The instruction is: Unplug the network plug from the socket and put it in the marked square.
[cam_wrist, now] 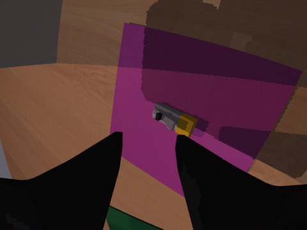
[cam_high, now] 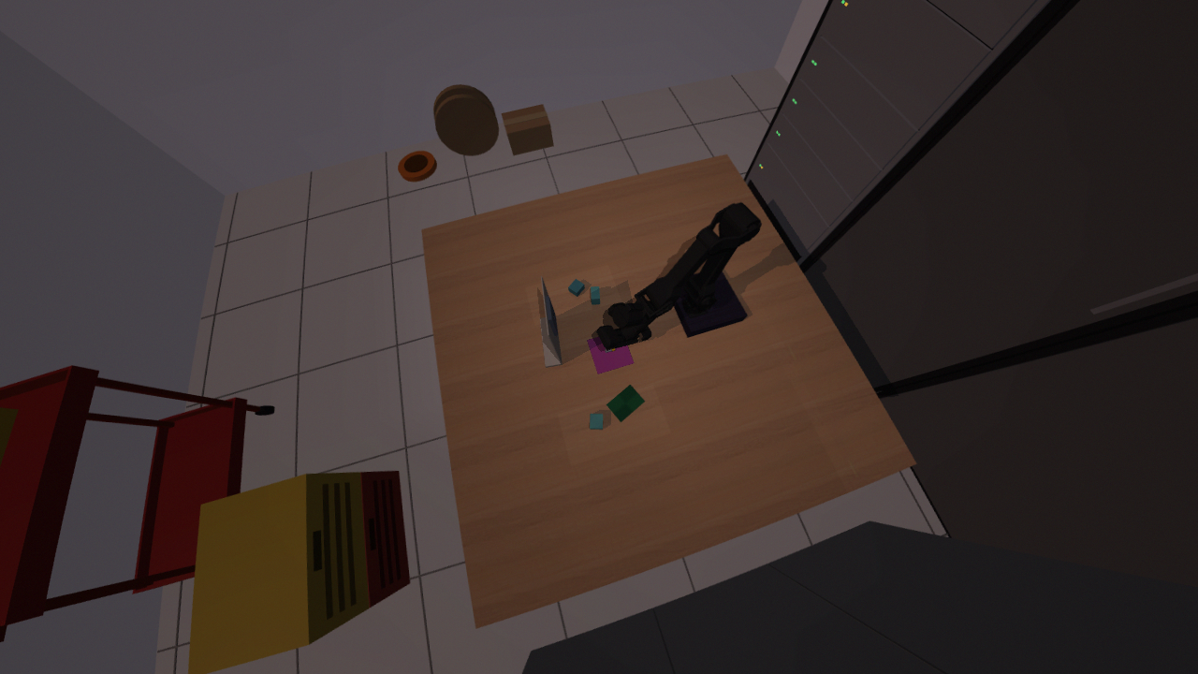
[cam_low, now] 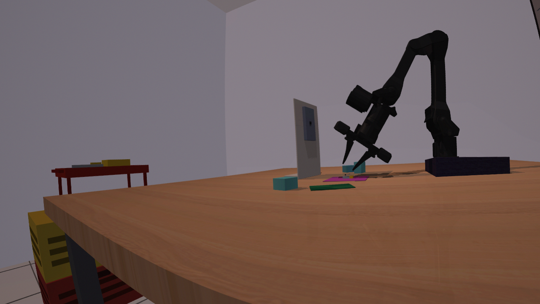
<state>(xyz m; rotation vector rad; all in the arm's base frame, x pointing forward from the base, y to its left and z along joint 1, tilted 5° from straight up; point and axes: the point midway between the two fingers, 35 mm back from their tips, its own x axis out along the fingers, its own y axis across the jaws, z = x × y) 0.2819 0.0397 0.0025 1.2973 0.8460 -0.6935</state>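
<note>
Now: gripper tip 3 cm above the network plug. From my gripper tip the other things lie so: flat green patch: 1 cm ahead, 17 cm to the left, 3 cm below; grey upright panel: 16 cm ahead, 9 cm to the right, 8 cm above; magenta marked square: 3 cm below.
</note>
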